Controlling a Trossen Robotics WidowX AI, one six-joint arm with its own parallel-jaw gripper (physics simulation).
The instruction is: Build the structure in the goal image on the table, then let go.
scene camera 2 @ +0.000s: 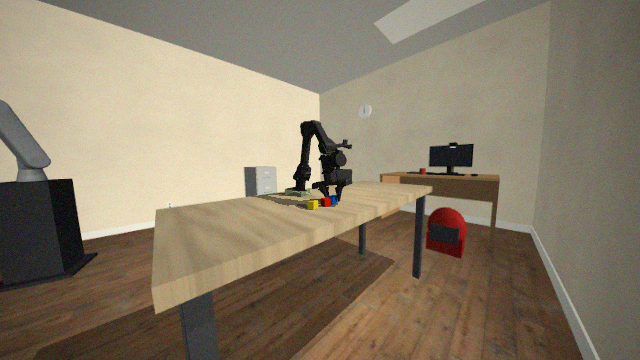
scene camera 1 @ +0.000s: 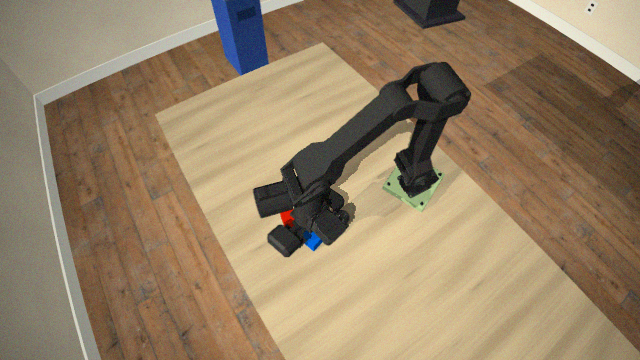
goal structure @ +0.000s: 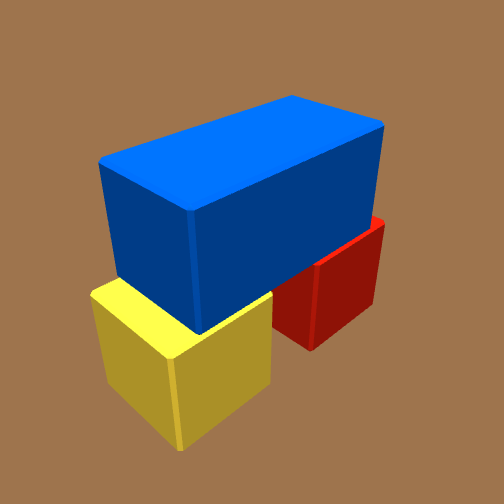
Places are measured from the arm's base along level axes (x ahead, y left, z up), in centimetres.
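Pixels of known places: gripper, between the fingertips: (scene camera 2: 334,201) (scene camera 1: 306,239); arm's base, origin of its link: (scene camera 2: 299,189) (scene camera 1: 414,182).
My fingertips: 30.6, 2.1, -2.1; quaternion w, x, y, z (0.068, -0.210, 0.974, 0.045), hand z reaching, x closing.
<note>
Ahead of a thing's pixels: the offset from my fingertips to its top centre, as dx, dy, dz. Level surfaces: height alone.
My gripper (scene camera 1: 307,234) (scene camera 2: 334,198) points down at the table {dz -0.7} (scene camera 1: 400,290) (scene camera 2: 225,230), with its fingers on either side of the blue block {-0.6, -0.5, +2.7} (scene camera 1: 313,241) (scene camera 2: 334,200), and it looks shut on it. The block is at table height; the arm partly hides it in the scene camera 1 view. A red block {+1.8, -6.1, +2.6} (scene camera 1: 286,218) (scene camera 2: 326,202) sits close beside the blue block, also partly hidden by the arm. A yellow block {+2.2, -13.0, +2.6} (scene camera 2: 312,204) sits on the table to the left of the red one in the scene camera 2 view; it is hidden in the scene camera 1 view.
The arm stands on a green base plate (scene camera 1: 391,189) (scene camera 2: 298,192). The table's long edge runs close to the blocks. Away from the table stand a blue cabinet (scene camera 1: 242,37), a grey cabinet (scene camera 2: 265,181), a desk (scene camera 2: 465,186) and a red backpack (scene camera 2: 446,220).
</note>
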